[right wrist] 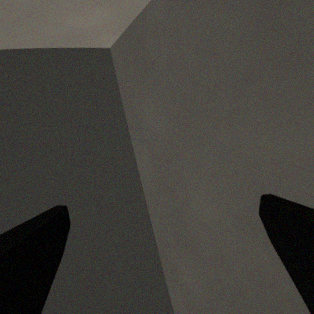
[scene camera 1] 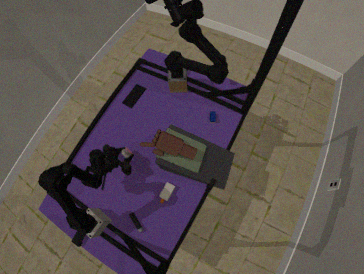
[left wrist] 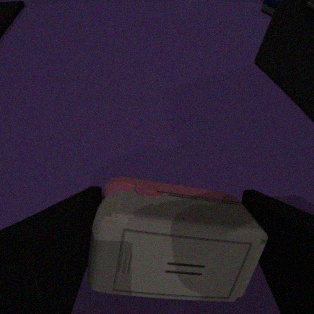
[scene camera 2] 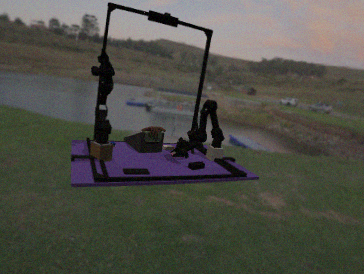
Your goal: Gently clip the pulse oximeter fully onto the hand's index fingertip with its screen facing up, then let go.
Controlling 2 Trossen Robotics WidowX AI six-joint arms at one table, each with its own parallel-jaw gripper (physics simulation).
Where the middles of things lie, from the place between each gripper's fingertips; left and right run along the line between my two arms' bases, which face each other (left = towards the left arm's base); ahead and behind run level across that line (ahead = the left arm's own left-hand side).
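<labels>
Pulse oximeter [left wrist: 152, 239]: my right gripper 550 mm to the right of it, 30 mm past it, 600 mm above it. Dark grey base [left wrist: 278, 55], from my right hand: 420 mm to the left, 350 mm behind, 600 mm below.
My left hand: 20 mm to the right of the pulse oximeter. Dark grey base, from my left hand: 110 mm to the right, 320 mm behind. Going by their middles, of the things named here, pulse oximeter nearest to my left hand.
</labels>
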